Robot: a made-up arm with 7 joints. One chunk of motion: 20 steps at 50 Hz.
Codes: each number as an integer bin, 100 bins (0 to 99) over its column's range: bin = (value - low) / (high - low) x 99, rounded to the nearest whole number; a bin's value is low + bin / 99 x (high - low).
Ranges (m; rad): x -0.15..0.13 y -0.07..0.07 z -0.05..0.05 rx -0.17..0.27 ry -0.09..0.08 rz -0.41..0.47
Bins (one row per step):
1: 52 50 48 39 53 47
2: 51 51 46 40 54 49
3: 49 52 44 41 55 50
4: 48 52 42 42 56 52
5: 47 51 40 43 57 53
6: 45 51 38 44 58 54
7: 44 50 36 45 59 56
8: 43 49 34 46 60 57
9: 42 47 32 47 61 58
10: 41 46 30 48 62 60
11: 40 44 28 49 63 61
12: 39 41 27 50 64 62
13: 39 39 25 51 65 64
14: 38 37 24 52 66 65
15: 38 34 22 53 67 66
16: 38 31 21 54 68 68
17: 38 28 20 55 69 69
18: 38 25 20 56 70 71
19: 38 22 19 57 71 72
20: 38 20 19 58 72 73
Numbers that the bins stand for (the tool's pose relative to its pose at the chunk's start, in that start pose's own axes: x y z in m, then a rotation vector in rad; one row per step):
1: -0.0029 0.0007 -0.0015 0.0033 0.0010 0.0078
2: -0.0058 0.0021 -0.0035 0.0078 0.0027 0.0256
3: -0.0114 0.0035 -0.0056 0.0122 0.0044 0.0344
4: -0.0142 0.0035 -0.0076 0.0167 0.0062 0.0522
5: -0.0171 0.0021 -0.0096 0.0211 0.0079 0.0611
6: -0.0227 0.0021 -0.0116 0.0256 0.0096 0.0700
7: -0.0256 0.0007 -0.0136 0.0300 0.0113 0.0878
8: -0.0284 -0.0007 -0.0157 0.0344 0.0130 0.0967
9: -0.0312 -0.0035 -0.0177 0.0389 0.0147 0.1056
10: -0.0340 -0.0049 -0.0197 0.0433 0.0165 0.1233
11: -0.0369 -0.0078 -0.0217 0.0478 0.0182 0.1322
12: -0.0397 -0.0120 -0.0227 0.0522 0.0199 0.1411
13: -0.0397 -0.0148 -0.0247 0.0567 0.0216 0.1589
14: -0.0425 -0.0177 -0.0258 0.0611 0.0233 0.1678
15: -0.0425 -0.0219 -0.0278 0.0656 0.0251 0.1767
16: -0.0425 -0.0262 -0.0288 0.0700 0.0268 0.1944
17: -0.0425 -0.0304 -0.0298 0.0744 0.0285 0.2033
18: -0.0425 -0.0346 -0.0298 0.0789 0.0302 0.2211
19: -0.0425 -0.0389 -0.0308 0.0833 0.0319 0.2300
20: -0.0425 -0.0417 -0.0308 0.0878 0.0336 0.2389

